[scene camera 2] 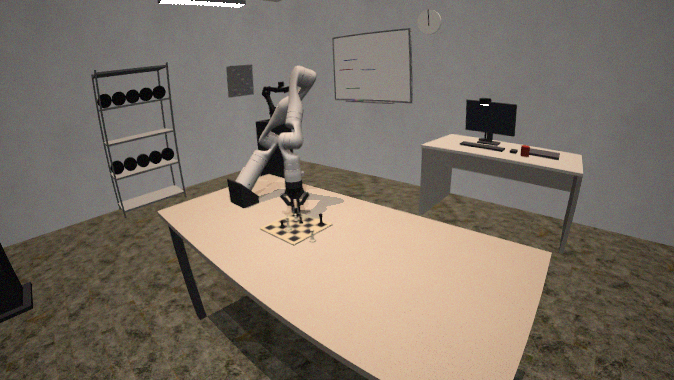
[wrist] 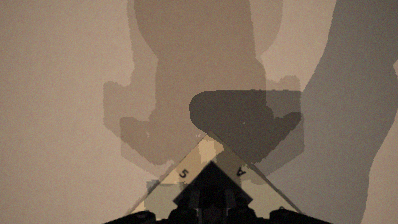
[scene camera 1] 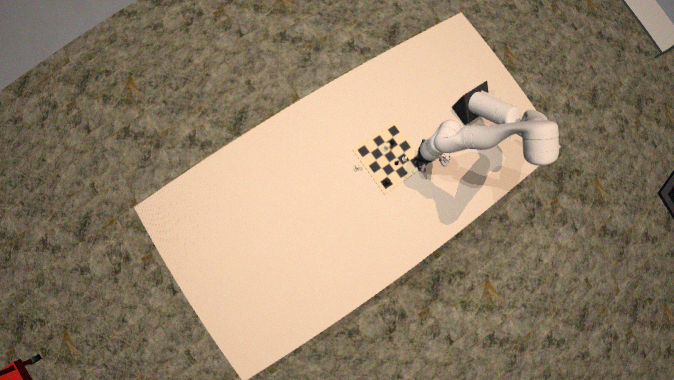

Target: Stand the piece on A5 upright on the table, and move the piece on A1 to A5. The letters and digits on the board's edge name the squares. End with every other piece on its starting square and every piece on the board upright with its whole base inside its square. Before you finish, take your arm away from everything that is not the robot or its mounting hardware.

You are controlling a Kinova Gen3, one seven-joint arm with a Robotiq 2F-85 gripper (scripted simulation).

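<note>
Wrist view: my gripper [wrist: 212,205], chessboard [wrist: 211,162]. Scene camera 1: chessboard [scene camera 1: 380,164]. Scene camera 2: chessboard [scene camera 2: 299,232].
</note>
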